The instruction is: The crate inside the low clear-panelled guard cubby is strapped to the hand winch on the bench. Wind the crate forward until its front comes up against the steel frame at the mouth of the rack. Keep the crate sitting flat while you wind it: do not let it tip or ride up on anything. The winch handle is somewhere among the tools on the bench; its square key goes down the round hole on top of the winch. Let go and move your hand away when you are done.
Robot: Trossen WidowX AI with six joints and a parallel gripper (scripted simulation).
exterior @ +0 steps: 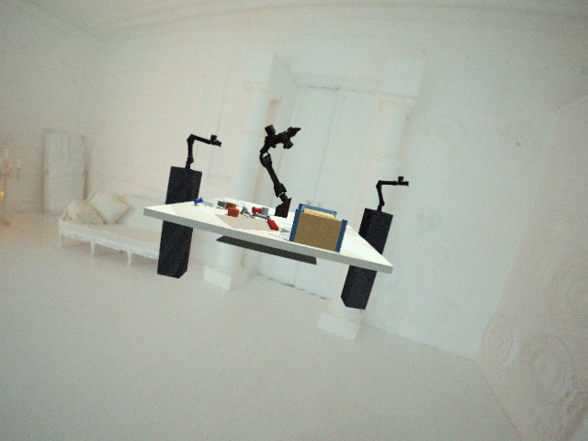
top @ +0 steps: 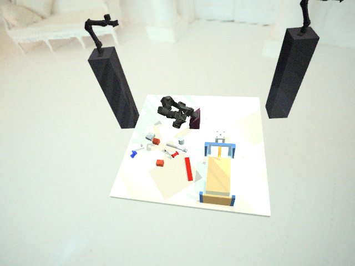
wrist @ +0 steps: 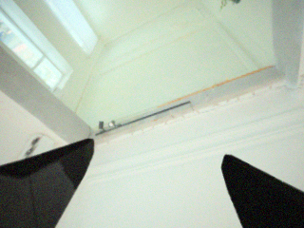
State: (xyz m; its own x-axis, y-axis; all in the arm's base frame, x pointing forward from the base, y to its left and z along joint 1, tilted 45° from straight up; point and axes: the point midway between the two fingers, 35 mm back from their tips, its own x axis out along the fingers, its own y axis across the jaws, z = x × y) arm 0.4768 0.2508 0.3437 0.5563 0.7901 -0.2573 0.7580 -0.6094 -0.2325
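My gripper tip is 58 cm above the red-knobbed winch handle, 20 cm to the left of it and 8 cm past it. Also, from my gripper tip: red grip: 57 cm below, 16 cm to the right, 6 cm behind; then blue steel frame: 51 cm below, 24 cm to the left, 8 cm behind; then clear-panelled cubby: 50 cm below, 21 cm to the left, 16 cm ahead.
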